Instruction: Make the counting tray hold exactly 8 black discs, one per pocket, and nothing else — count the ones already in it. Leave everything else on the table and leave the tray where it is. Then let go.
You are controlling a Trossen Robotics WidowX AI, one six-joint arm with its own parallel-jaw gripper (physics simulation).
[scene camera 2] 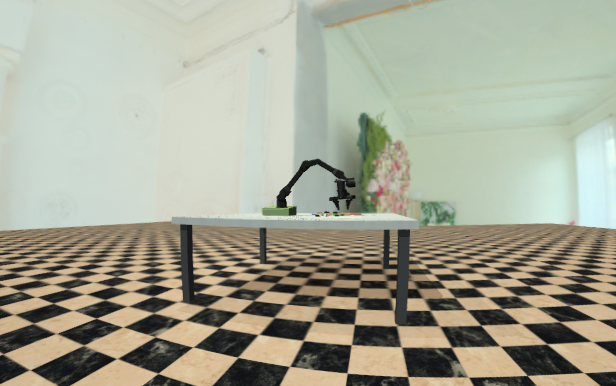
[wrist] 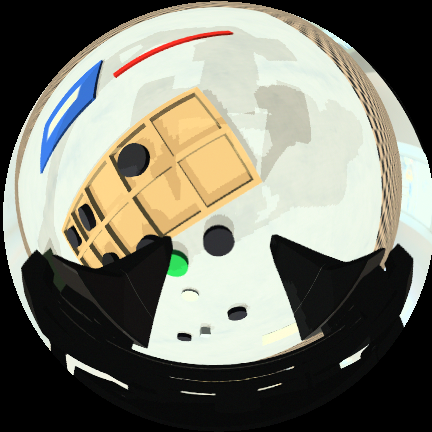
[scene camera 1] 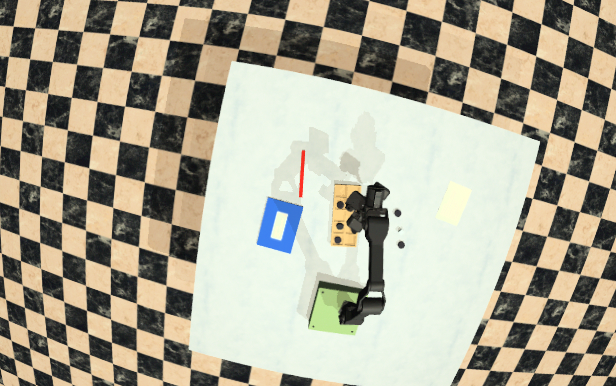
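The tan counting tray (scene camera 1: 346, 192) (wrist: 215, 167) has two rows of pockets. Its far row holds three black discs (wrist: 133, 159) (wrist: 87, 217) (wrist: 74, 237). Two more black discs (wrist: 148, 243) (wrist: 109, 259) show at its near row, partly hidden by a finger. My gripper (scene camera 1: 354, 212) (scene camera 2: 343, 208) (wrist: 221, 241) is open and empty, a little above the table, with its fingertips on either side of a loose black disc (wrist: 218, 240) in the wrist view. Two more loose black discs (scene camera 1: 397, 212) (wrist: 237, 313) (scene camera 1: 401, 244) (wrist: 184, 336) lie farther off.
A green disc (wrist: 177, 264) and a cream disc (wrist: 190, 294) lie near the left finger. A small grey piece (scene camera 1: 399, 229) (wrist: 205, 330) lies beyond. A blue frame (scene camera 1: 265, 222) (wrist: 82, 106), a red bar (scene camera 1: 302, 173) (wrist: 170, 49) and a pale yellow card (scene camera 1: 454, 203) (wrist: 280, 334) lie around.
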